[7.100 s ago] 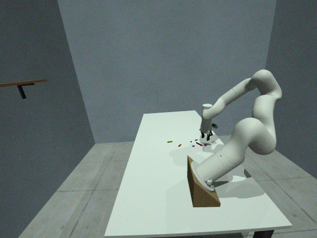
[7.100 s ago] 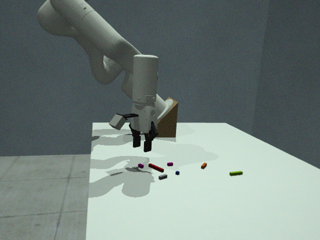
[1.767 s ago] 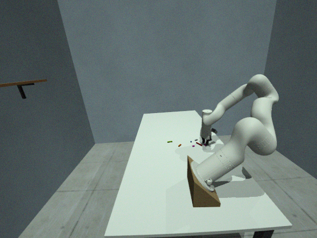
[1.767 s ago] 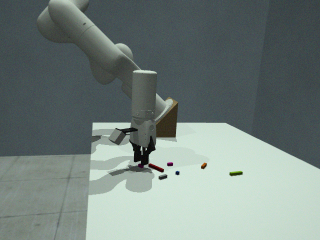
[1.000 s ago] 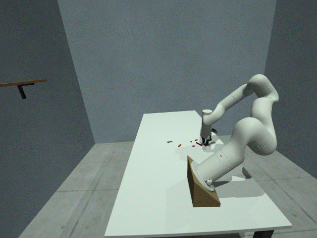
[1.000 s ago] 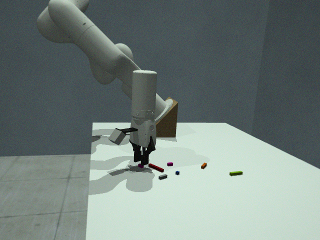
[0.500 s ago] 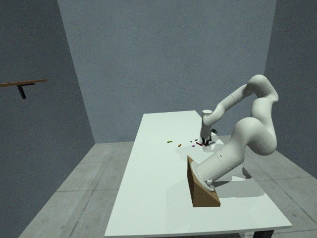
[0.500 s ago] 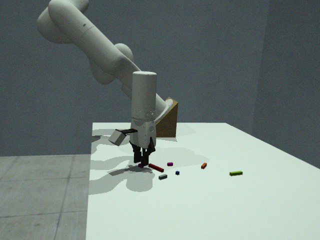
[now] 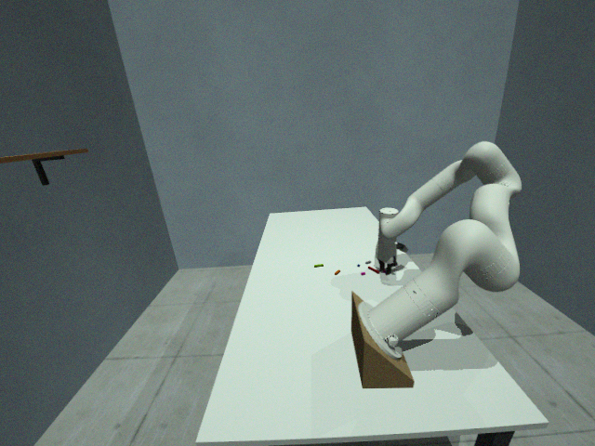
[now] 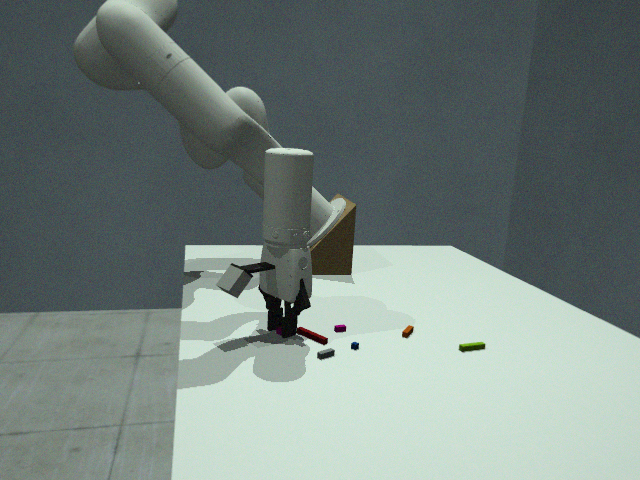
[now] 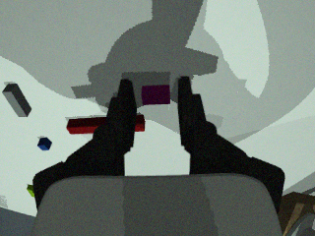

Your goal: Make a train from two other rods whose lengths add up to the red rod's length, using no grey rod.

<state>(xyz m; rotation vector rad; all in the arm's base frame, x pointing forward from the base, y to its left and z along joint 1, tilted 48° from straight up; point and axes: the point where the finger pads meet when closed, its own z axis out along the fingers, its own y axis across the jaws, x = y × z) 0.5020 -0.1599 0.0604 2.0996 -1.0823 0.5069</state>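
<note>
The red rod lies 5 cm to the left of my hand, 2 cm below it and 2 cm ahead of it. From my hand the other things lie so: grey rod 10 cm ahead, 7 cm to the left, 2 cm below; orange rod 24 cm to the left, 2 cm below, 1 cm ahead; blue rod 12 cm to the left, 7 cm ahead, 2 cm below.
</note>
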